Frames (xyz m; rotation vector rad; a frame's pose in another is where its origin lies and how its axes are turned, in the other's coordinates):
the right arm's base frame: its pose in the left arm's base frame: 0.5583 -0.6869 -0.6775 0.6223 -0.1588 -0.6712
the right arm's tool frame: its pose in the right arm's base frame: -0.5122 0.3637 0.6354 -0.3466 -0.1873 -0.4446
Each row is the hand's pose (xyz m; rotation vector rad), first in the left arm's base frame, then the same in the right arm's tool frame.
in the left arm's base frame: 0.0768 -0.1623 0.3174 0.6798 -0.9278 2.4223
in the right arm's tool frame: -0.3110 0.1072 0.1962 -1.0655 0.0809 -2.4103
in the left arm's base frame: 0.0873 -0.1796 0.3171 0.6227 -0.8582 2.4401
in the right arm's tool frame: -0.2910 0.1100 0.1968 -0.9836 0.0520 -2.4437
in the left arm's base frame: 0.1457 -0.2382 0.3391 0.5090 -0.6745 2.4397
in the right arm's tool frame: -0.2157 0.1457 0.2165 -0.8013 -0.0416 -2.5425
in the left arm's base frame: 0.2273 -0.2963 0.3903 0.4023 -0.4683 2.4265
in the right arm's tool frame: -0.1337 0.2093 0.2601 -0.6016 -0.1623 -2.6287
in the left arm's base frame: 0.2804 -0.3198 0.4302 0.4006 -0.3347 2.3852
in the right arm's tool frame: -0.0940 0.2576 0.2924 -0.5280 -0.2822 -2.6851
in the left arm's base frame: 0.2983 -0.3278 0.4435 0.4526 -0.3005 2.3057
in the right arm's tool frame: -0.0805 0.2738 0.3032 -0.5627 -0.3486 -2.7524
